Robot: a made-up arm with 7 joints. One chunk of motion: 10 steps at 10 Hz.
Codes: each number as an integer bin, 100 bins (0 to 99) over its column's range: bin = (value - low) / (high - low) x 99, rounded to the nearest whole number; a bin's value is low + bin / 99 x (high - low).
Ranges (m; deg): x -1.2..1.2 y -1.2..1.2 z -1.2..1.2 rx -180..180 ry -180..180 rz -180..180
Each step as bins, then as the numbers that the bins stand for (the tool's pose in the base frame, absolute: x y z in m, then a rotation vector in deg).
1 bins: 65 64 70 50 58 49
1 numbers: 0.3758 0.3515 0.4970 1.82 30.91 -1.82
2 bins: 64 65 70 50 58 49
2 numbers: 0.3515 0.3758 0.4970 1.82 30.91 -1.82
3 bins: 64 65 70 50 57 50
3 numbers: 0.3515 0.3758 0.4970 1.82 27.27 1.82
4 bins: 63 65 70 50 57 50
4 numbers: 0.3273 0.3758 0.4970 1.82 27.27 1.82
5 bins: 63 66 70 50 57 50
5 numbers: 0.3273 0.4000 0.4970 1.82 27.27 1.82
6 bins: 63 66 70 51 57 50
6 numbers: 0.3273 0.4000 0.4970 5.45 27.27 1.82
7 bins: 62 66 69 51 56 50
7 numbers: 0.3030 0.4000 0.4727 5.45 23.64 1.82
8 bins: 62 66 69 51 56 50
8 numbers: 0.3030 0.4000 0.4727 5.45 23.64 1.82
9 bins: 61 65 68 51 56 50
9 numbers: 0.2788 0.3758 0.4485 5.45 23.64 1.82
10 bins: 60 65 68 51 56 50
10 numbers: 0.2545 0.3758 0.4485 5.45 23.64 1.82
